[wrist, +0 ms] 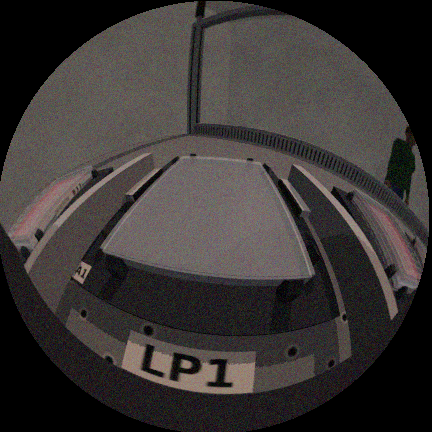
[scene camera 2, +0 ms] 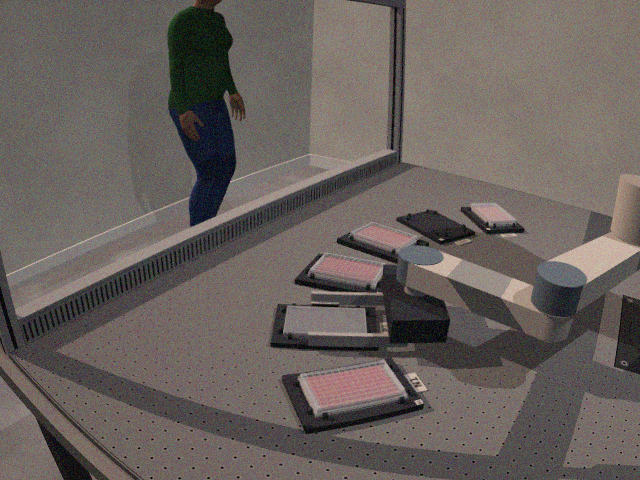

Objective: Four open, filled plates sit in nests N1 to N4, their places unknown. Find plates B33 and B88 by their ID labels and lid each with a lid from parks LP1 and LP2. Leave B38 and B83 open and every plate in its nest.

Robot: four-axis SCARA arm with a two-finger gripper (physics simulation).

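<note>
The pale lid lies flat on its black park; the label LP1 stands in front of it. My gripper is open and low over this park, one finger along each long side of the lid, with narrow gaps in the wrist view. A pink-filled plate sits in nest N1. Three more pink plates, a near one, a middle one and a far one, sit in black nests. Their ID labels are unreadable, and whether they bear clear lids is unclear.
An empty black holder lies between the two farthest plates, its label unreadable. The arm reaches in from the right. A black panel shows at the right edge. A slotted rail borders the table; a person stands beyond.
</note>
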